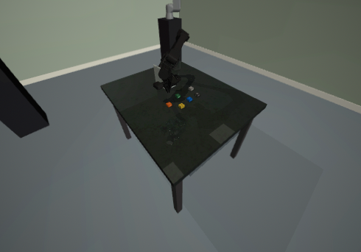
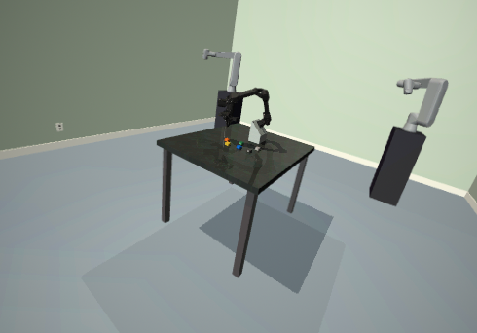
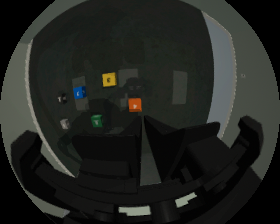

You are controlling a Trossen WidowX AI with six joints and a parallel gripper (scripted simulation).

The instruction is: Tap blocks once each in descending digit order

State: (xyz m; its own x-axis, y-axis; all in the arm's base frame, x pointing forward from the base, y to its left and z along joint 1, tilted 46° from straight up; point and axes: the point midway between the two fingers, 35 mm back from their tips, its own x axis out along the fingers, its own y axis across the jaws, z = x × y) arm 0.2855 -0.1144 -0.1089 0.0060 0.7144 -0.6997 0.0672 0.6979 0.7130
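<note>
Now: the yellow block 60 mm ahead of my gripper tip, 60 mm to the left of it and 120 mm below it. From my gripper tip the other things lie so: orange block 10 mm behind, 10 mm to the left, 120 mm below; blue block 50 mm ahead, 160 mm to the left, 120 mm below; green block 50 mm behind, 130 mm to the left, 120 mm below.
</note>
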